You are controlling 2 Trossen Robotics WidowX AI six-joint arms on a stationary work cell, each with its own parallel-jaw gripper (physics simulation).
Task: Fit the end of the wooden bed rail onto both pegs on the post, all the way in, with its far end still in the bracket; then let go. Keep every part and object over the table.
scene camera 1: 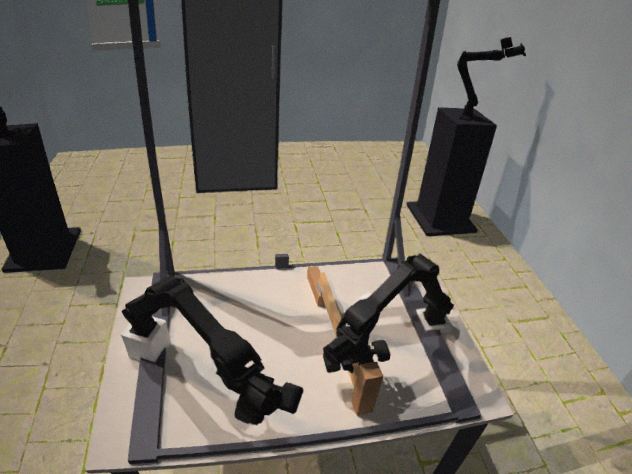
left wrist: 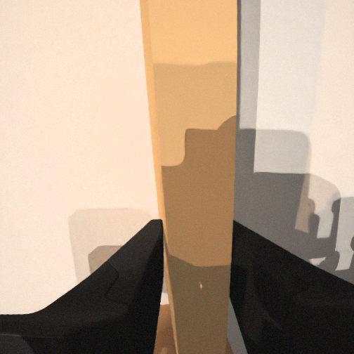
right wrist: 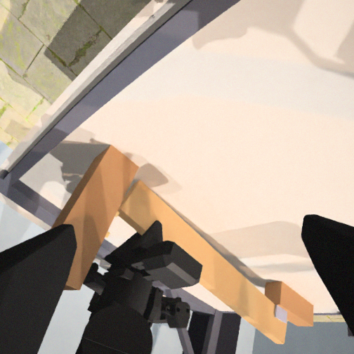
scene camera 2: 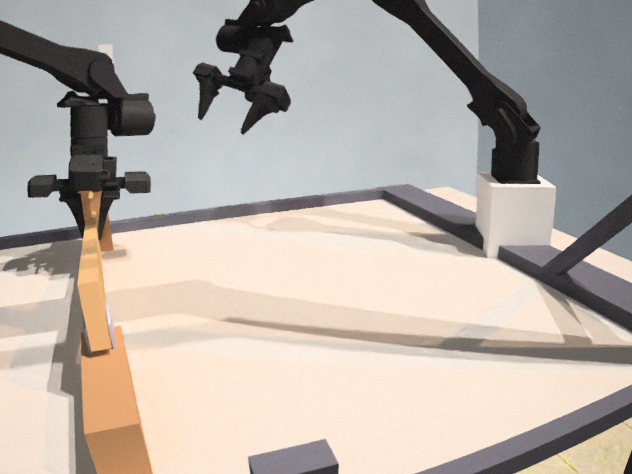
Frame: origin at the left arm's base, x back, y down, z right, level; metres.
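Where they show: left gripper, fingertip midpoint: (scene camera 1: 355,371); right gripper, fingertip midpoint: (scene camera 1: 282,395) (scene camera 2: 220,126); left arm's base, link origin: (scene camera 1: 434,318); right arm's base, link origin: (scene camera 1: 143,327) (scene camera 2: 515,179).
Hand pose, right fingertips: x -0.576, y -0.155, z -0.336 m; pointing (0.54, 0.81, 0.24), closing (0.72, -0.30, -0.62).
Observation:
Things, the pixels of their top centre, and the offset from my right fingertips. "pt": a spot on its surface instead. Level surfaces: height alone.
- bracket, surface spot: (scene camera 2: 111,326) pt dx +0.188, dy +0.108, dz +0.514 m
- far post, surface spot: (scene camera 2: 109,387) (scene camera 1: 315,276) pt dx +0.194, dy +0.130, dz +0.576 m
- upper peg, surface spot: (scene camera 2: 90,195) pt dx +0.237, dy +0.079, dz +0.083 m
- lower peg, surface spot: (scene camera 2: 93,214) pt dx +0.236, dy +0.111, dz +0.083 m
- table, surface height: dy +0.181 m
- small dark block, top centre: (scene camera 2: 291,456) (scene camera 1: 281,255) dx +0.082, dy +0.124, dz +0.699 m
The wooden rail (scene camera 1: 330,306) (scene camera 2: 94,306) (left wrist: 195,125) (right wrist: 210,260) runs from the bracket (scene camera 2: 111,326) (right wrist: 281,313) on the far post (scene camera 1: 312,278) (scene camera 2: 109,387) (right wrist: 300,307) toward the upright peg post (scene camera 1: 366,390) (scene camera 2: 107,234) (right wrist: 100,195). Two pegs show on the post's face, an upper peg (scene camera 2: 90,195) and a lower peg (scene camera 2: 93,214). In the right wrist view the rail's near end is beside the post, off the pegs, with a narrow gap. My left gripper (scene camera 2: 91,237) (left wrist: 189,229) is shut on the rail near that end. My right gripper (scene camera 2: 222,126) (right wrist: 189,231) is open and empty, raised.
The table (scene camera 1: 229,423) has a dark frame rail (scene camera 1: 306,437) along its near edge. Upright frame poles (scene camera 1: 148,127) (scene camera 1: 414,127) stand at the back corners. A small dark block (scene camera 1: 281,260) (scene camera 2: 293,459) sits at the back edge. The right arm's white base (scene camera 2: 515,214) stands at the side.

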